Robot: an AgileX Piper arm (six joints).
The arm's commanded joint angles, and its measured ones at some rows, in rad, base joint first. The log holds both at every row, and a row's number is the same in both.
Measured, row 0:
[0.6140 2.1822 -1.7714 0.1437 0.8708 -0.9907]
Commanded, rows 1 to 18:
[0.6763 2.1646 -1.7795 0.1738 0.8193 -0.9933]
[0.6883 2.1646 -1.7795 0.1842 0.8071 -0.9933]
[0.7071 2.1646 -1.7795 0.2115 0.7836 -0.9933]
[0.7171 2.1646 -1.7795 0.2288 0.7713 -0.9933]
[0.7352 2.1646 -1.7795 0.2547 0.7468 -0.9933]
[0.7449 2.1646 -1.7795 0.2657 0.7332 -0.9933]
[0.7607 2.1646 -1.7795 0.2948 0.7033 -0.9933]
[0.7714 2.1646 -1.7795 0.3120 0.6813 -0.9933]
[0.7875 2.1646 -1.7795 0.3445 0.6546 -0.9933]
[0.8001 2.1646 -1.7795 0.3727 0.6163 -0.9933]
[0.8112 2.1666 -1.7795 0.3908 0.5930 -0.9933]
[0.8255 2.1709 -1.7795 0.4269 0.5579 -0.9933]
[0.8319 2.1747 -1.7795 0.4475 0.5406 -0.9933]
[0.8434 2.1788 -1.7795 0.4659 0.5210 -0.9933]
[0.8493 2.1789 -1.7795 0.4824 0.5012 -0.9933]
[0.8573 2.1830 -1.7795 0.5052 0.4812 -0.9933]
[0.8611 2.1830 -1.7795 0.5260 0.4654 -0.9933]
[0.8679 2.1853 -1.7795 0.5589 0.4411 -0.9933]
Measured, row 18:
[0.8515 2.1870 -1.7714 0.4784 0.5254 -0.9907]
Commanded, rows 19 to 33:
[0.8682 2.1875 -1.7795 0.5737 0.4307 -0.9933]
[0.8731 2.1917 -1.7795 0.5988 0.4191 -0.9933]
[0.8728 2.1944 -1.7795 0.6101 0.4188 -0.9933]
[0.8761 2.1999 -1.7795 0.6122 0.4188 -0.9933]
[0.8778 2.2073 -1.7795 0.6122 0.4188 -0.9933]
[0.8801 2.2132 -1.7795 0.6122 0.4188 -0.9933]
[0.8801 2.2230 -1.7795 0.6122 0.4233 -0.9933]
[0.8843 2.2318 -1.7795 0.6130 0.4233 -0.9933]
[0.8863 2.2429 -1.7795 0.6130 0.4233 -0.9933]
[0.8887 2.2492 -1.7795 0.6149 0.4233 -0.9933]
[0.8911 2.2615 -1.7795 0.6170 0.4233 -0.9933]
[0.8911 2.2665 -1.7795 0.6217 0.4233 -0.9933]
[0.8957 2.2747 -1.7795 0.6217 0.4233 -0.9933]
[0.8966 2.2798 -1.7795 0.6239 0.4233 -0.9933]
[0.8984 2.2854 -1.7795 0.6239 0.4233 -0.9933]
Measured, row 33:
[0.8907 2.2738 -1.7714 0.6090 0.4414 -0.9907]
